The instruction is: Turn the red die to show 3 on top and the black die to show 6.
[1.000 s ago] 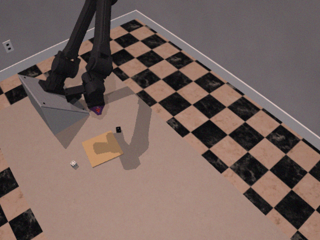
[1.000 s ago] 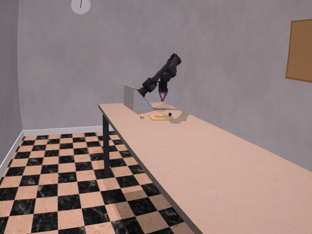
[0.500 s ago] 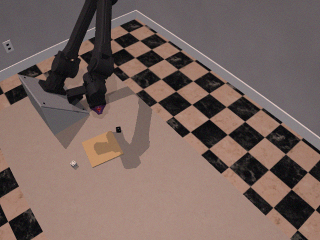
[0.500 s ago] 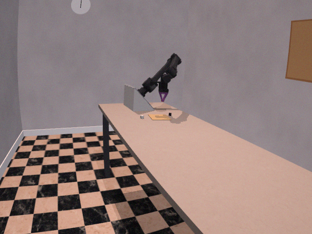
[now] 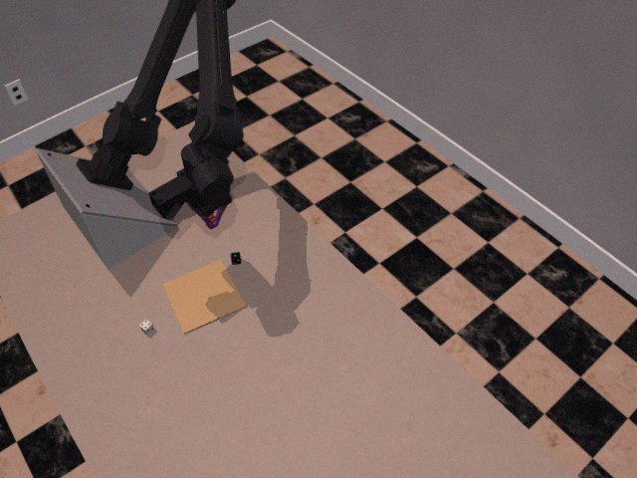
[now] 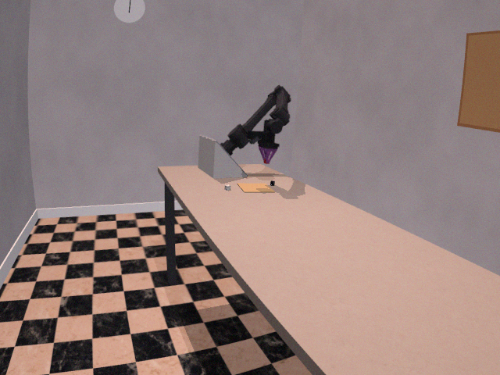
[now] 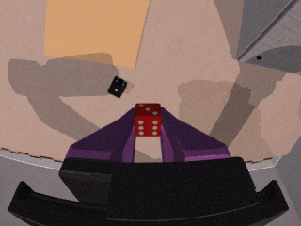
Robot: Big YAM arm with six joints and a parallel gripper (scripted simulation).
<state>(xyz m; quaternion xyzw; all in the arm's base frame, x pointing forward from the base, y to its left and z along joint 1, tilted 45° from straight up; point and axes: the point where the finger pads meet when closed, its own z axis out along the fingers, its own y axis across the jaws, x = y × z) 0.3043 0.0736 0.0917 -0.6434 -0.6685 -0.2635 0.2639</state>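
My gripper is now 40 mm short of the black die, 20 mm to the right of it and 100 mm above it. Also, from my hand: orange mat (70 mm ahead, 90 mm to the right, 110 mm below); white die (70 mm ahead, 220 mm to the right, 100 mm below); red die (right at my hand).
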